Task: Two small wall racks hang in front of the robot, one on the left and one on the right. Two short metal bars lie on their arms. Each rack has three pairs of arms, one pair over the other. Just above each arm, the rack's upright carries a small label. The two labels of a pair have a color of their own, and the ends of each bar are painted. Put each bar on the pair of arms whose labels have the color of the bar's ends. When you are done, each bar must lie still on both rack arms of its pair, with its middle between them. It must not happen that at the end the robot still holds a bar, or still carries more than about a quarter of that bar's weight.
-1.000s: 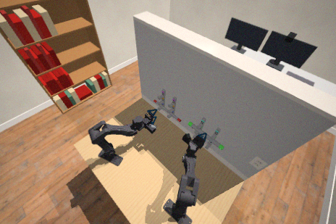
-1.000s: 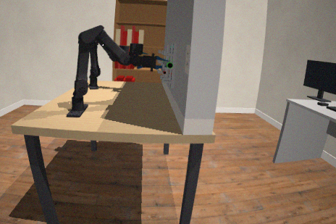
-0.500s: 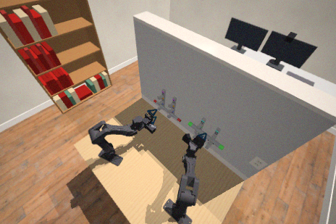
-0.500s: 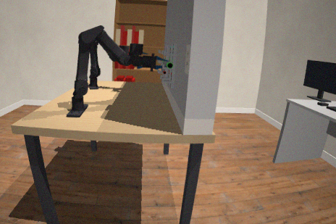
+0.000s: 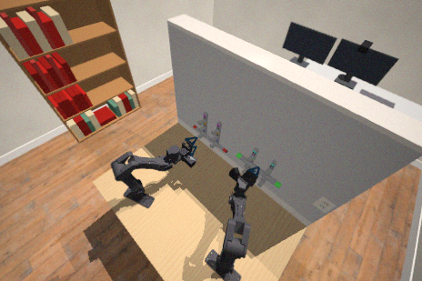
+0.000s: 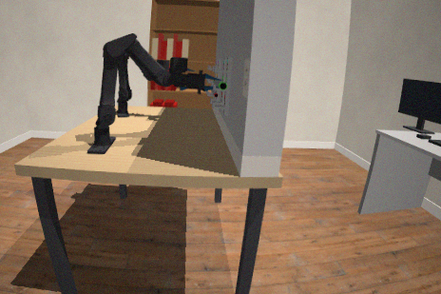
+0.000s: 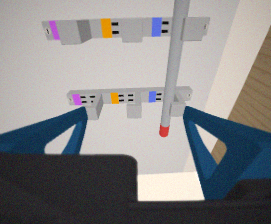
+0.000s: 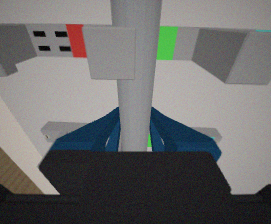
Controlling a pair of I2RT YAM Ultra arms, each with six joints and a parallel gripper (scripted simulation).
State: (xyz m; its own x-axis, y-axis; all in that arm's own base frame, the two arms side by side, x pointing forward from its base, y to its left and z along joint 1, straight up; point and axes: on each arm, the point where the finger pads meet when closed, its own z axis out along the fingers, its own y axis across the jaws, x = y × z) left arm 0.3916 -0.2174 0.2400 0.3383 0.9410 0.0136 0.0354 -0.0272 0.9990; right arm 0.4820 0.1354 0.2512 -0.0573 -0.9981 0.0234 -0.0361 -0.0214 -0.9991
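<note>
The green-ended bar is right at my right hand. From my right hand the other things lie so: grey wall panel: 17 cm to the left, 17 cm above, 13 cm ahead.
</note>
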